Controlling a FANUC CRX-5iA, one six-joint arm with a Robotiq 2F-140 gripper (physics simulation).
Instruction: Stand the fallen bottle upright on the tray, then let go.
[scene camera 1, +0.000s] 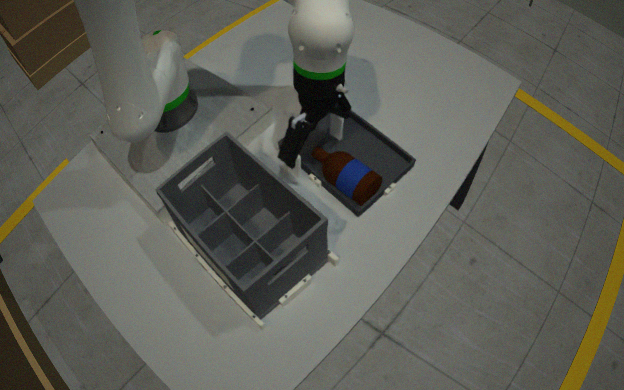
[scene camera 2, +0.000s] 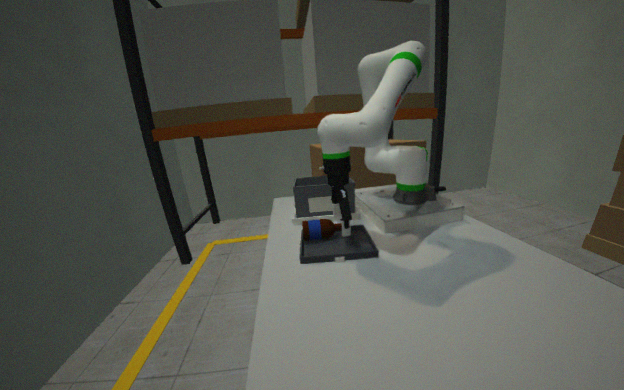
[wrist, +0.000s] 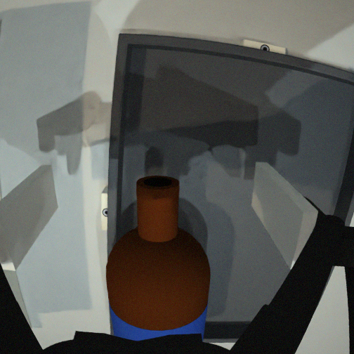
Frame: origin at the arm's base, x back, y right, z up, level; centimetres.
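Seen in the pictures: gripper, fingertip midpoint: (scene camera 1: 315, 154) (scene camera 2: 341, 226); arm's base, origin of the base link: (scene camera 1: 171, 110) (scene camera 2: 409, 199).
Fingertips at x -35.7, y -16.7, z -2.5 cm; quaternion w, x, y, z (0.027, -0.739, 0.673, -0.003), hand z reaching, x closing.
Offsets run from my fingertips to a thing's middle. "spot": to the spot under its first point.
The brown bottle {dz +0.3, dx -7.3, dy -0.8 cm} (scene camera 1: 350, 176) (scene camera 2: 324, 229) (wrist: 157, 277) with a blue label lies on its side along the crate-side edge of the dark grey tray {spot: dz -3.4, dx -7.0, dy -14.6 cm} (scene camera 1: 382, 145) (scene camera 2: 345, 247) (wrist: 225, 75). Its neck points toward the robot base end. My gripper (scene camera 1: 316, 151) (scene camera 2: 346, 230) (wrist: 152, 185) is open and empty, pointing down at the neck end. In the wrist view the neck shows between the wide-apart pale fingertips, with gaps on both sides. One fingertip is over the tray, the other beyond its crate-side edge. The bottle's base is hidden in the wrist view.
A deep grey crate {dz +4.8, dx -5.0, dy +24.0 cm} (scene camera 1: 295, 272) (scene camera 2: 302, 200) with divided compartments stands beside the tray, on the side of the bottle. Pale locating blocks and strips sit along the tray and crate edges. The robot's base plate (scene camera 2: 420, 217) is behind the tray.
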